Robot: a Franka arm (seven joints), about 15 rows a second.
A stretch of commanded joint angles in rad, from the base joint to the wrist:
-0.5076, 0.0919, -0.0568, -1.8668, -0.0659, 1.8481, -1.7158
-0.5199, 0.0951, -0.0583, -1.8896, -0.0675, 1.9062, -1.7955
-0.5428, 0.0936, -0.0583, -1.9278, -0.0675, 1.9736, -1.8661
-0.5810, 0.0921, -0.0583, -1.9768, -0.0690, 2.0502, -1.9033
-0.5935, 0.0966, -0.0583, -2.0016, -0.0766, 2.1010, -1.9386
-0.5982, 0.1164, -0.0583, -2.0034, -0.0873, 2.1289, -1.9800
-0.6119, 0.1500, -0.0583, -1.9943, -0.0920, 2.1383, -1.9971
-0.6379, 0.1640, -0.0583, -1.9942, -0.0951, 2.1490, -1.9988
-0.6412, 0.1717, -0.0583, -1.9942, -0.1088, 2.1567, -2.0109
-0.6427, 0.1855, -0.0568, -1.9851, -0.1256, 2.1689, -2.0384
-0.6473, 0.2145, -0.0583, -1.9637, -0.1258, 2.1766, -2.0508
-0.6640, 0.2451, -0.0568, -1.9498, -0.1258, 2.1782, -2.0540
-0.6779, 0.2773, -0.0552, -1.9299, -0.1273, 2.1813, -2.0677
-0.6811, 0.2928, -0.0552, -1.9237, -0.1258, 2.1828, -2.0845
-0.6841, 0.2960, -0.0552, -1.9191, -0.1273, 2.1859, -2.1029
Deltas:
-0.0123, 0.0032, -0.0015, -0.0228, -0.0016, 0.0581, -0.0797
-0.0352, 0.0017, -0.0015, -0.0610, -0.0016, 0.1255, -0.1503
-0.0734, 0.0002, -0.0015, -0.1100, -0.0031, 0.2021, -0.1875
-0.0859, 0.0047, -0.0015, -0.1348, -0.0107, 0.2529, -0.2228
-0.0906, 0.0245, -0.0015, -0.1366, -0.0214, 0.2808, -0.2642
-0.1043, 0.0581, -0.0015, -0.1275, -0.0261, 0.2902, -0.2813
-0.1303, 0.0721, -0.0015, -0.1274, -0.0292, 0.3009, -0.2830
-0.1336, 0.0798, -0.0015, -0.1274, -0.0429, 0.3086, -0.2951
-0.1351, 0.0936, 0.0000, -0.1183, -0.0597, 0.3208, -0.3226
-0.1397, 0.1226, -0.0015, -0.0969, -0.0599, 0.3285, -0.3350
-0.1564, 0.1532, 0.0000, -0.0830, -0.0599, 0.3301, -0.3382
-0.1703, 0.1854, 0.0016, -0.0631, -0.0614, 0.3332, -0.3519
-0.1735, 0.2009, 0.0016, -0.0569, -0.0599, 0.3347, -0.3687
-0.1765, 0.2041, 0.0016, -0.0523, -0.0614, 0.3378, -0.3871

